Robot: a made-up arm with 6 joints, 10 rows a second.
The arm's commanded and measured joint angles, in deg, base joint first. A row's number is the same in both.
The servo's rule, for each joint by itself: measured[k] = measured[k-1] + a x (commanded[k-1-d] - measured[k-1]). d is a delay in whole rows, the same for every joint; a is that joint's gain. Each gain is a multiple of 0.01, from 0.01 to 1. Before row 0 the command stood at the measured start. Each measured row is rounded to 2 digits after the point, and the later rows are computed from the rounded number. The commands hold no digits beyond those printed.
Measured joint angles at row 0: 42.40 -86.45 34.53 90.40 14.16 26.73
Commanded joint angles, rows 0 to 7: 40.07 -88.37 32.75 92.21 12.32 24.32; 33.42 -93.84 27.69 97.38 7.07 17.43; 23.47 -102.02 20.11 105.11 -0.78 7.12; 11.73 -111.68 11.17 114.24 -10.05 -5.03; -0.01 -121.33 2.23 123.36 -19.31 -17.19; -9.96 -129.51 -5.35 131.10 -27.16 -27.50; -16.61 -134.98 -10.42 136.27 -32.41 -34.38; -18.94 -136.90 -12.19 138.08 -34.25 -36.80
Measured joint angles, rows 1 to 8: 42.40 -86.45 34.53 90.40 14.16 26.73; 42.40 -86.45 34.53 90.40 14.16 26.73; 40.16 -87.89 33.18 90.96 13.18 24.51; 33.69 -92.35 29.01 92.95 9.94 18.00; 23.88 -99.60 22.25 96.72 4.26 7.99; 12.22 -108.66 13.83 102.15 -3.32 -3.99; 0.48 -118.16 5.01 108.73 -11.79 -16.13; -9.54 -126.67 -2.86 115.66 -19.94 -26.59
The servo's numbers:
d 2
a 0.96 0.75 0.76 0.31 0.53 0.92

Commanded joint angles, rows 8 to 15: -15.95 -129.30 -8.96 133.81 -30.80 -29.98; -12.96 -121.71 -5.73 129.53 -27.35 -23.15; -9.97 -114.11 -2.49 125.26 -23.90 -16.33; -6.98 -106.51 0.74 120.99 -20.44 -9.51; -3.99 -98.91 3.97 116.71 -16.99 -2.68; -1.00 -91.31 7.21 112.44 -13.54 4.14; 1.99 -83.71 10.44 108.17 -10.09 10.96; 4.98 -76.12 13.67 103.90 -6.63 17.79
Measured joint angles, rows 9 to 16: -16.33 -132.90 -8.61 122.05 -26.55 -33.76; -18.84 -135.90 -11.33 127.02 -30.63 -36.56; -16.07 -130.95 -9.53 129.12 -30.72 -30.51; -13.08 -124.02 -6.64 129.25 -28.93 -23.74; -10.09 -116.59 -3.49 128.01 -26.26 -16.92; -7.10 -109.03 -0.28 125.83 -23.18 -10.10; -4.11 -101.44 2.95 123.00 -19.90 -3.27; -1.12 -93.84 6.19 119.73 -16.53 3.55
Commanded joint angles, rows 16 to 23: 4.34 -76.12 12.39 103.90 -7.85 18.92; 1.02 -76.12 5.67 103.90 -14.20 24.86; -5.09 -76.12 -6.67 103.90 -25.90 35.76; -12.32 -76.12 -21.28 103.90 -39.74 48.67; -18.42 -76.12 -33.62 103.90 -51.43 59.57; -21.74 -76.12 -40.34 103.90 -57.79 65.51; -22.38 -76.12 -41.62 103.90 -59.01 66.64; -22.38 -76.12 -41.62 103.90 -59.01 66.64
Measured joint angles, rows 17 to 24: 1.87 -86.24 9.42 116.15 -13.12 10.37; 4.86 -78.65 12.65 112.35 -9.68 17.20; 4.36 -76.75 12.45 109.73 -8.71 18.78; 1.15 -76.28 7.30 107.92 -11.62 24.37; -4.84 -76.16 -3.32 106.67 -19.19 34.85; -12.02 -76.13 -16.97 105.81 -30.08 47.56; -18.16 -76.12 -29.62 105.22 -41.40 58.61; -21.60 -76.12 -37.77 104.81 -50.09 64.96
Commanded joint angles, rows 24 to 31: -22.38 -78.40 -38.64 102.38 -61.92 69.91; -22.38 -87.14 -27.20 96.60 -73.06 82.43; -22.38 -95.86 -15.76 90.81 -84.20 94.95; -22.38 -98.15 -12.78 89.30 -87.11 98.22; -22.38 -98.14 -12.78 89.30 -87.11 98.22; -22.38 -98.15 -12.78 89.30 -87.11 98.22; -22.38 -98.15 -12.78 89.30 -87.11 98.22; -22.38 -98.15 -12.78 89.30 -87.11 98.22
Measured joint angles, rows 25 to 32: -22.35 -76.12 -40.70 104.53 -54.82 66.51; -22.38 -76.12 -41.40 104.33 -57.04 66.63; -22.38 -77.83 -39.30 103.73 -59.63 69.65; -22.38 -84.81 -30.10 101.52 -66.75 81.41; -22.38 -93.10 -19.20 98.20 -76.00 93.87; -22.38 -96.89 -14.32 95.44 -81.89 97.87; -22.38 -97.83 -13.15 93.54 -84.66 98.19; -22.38 -98.07 -12.87 92.23 -85.96 98.22
